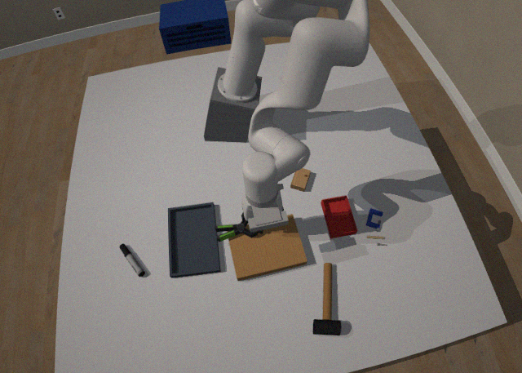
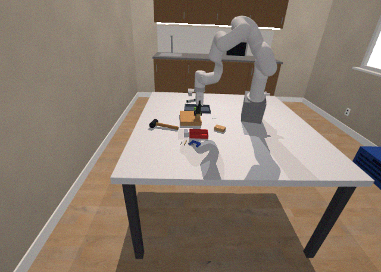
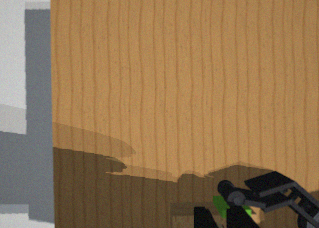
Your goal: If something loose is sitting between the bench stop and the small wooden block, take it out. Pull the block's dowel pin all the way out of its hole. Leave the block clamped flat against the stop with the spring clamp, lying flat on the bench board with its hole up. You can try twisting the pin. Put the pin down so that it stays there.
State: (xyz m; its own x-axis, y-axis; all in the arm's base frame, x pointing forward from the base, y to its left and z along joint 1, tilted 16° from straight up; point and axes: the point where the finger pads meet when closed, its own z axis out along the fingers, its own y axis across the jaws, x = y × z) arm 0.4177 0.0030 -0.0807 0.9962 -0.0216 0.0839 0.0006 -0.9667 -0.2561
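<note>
The dowel pin lies 20 mm below my hand. Also, from my hand: red box (230 mm to the left, 70 mm below, 20 mm ahead); grey tray (210 mm to the right, 70 mm below, 20 mm behind); small wooden block (40 mm below).
</note>
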